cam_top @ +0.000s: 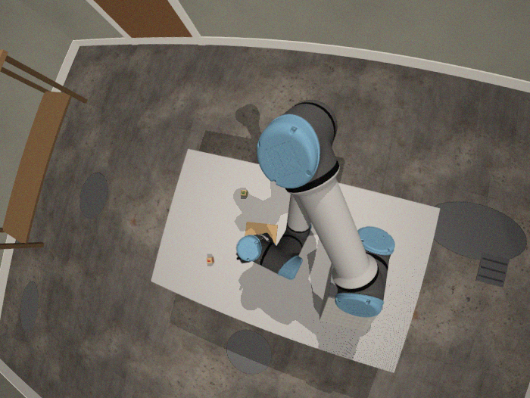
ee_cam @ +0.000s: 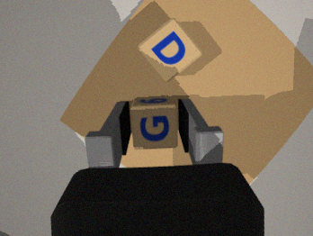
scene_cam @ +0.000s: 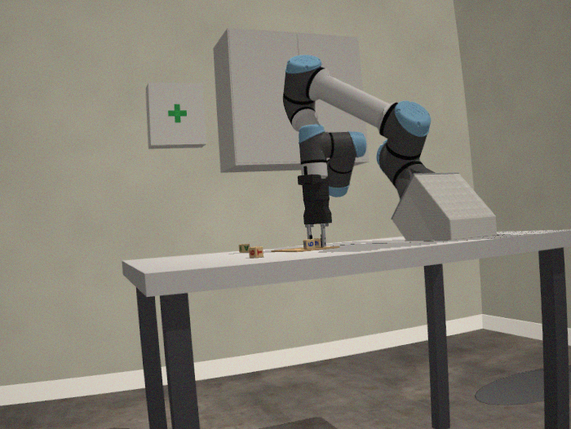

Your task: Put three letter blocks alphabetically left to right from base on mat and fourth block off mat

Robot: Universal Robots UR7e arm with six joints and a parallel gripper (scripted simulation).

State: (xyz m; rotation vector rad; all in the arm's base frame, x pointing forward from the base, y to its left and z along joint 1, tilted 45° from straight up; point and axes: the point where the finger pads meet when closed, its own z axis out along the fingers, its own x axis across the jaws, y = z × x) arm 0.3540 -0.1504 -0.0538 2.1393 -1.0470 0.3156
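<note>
Right now my hand is 30 mm short of the tan mat, 20 mm to the left of it and 20 mm above it. Round my hand: red-marked block 250 mm ahead, 100 mm to the left, 10 mm below.
</note>
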